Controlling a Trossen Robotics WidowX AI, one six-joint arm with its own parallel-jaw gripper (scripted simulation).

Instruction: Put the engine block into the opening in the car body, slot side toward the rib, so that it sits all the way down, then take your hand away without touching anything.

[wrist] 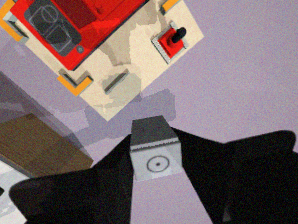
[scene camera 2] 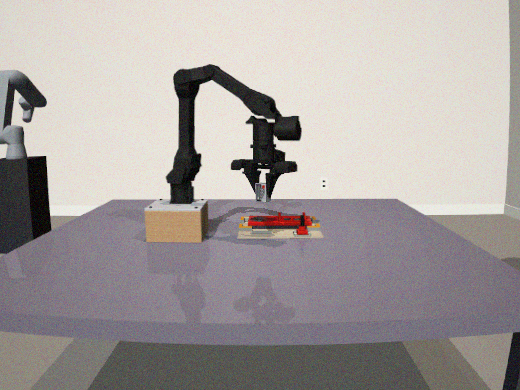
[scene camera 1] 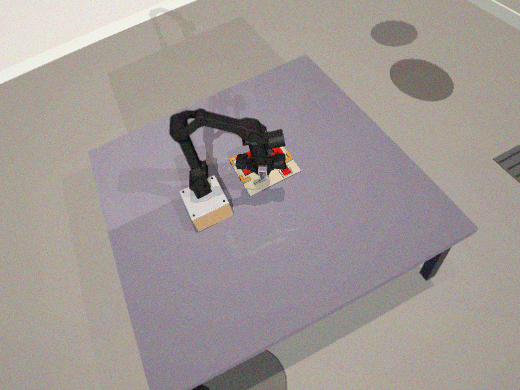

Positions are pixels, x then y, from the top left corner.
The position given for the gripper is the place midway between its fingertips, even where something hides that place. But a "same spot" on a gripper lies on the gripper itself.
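The gripper is visible in scene camera 1, in scene camera 2 and in the wrist view (150, 134). On the gripper, (scene camera 1: 277, 161) and (scene camera 2: 280, 162) are the same spot.
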